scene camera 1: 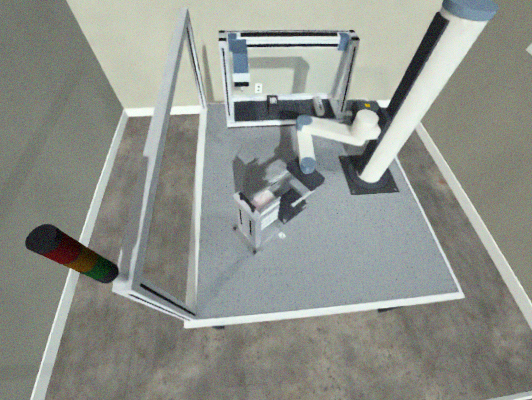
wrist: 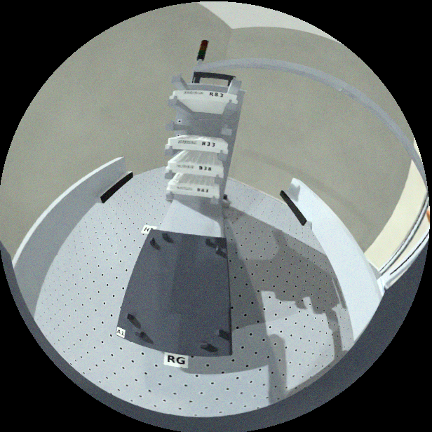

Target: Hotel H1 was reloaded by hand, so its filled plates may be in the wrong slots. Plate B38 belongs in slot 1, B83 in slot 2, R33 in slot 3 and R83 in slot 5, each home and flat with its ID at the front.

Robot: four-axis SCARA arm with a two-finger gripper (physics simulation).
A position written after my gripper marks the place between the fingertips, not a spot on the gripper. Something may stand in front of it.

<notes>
In view: my gripper [scene camera 1: 280, 194] and a dark regrip stand [wrist: 178, 292].
My gripper is seen too in the wrist view [wrist: 208, 169].
</notes>
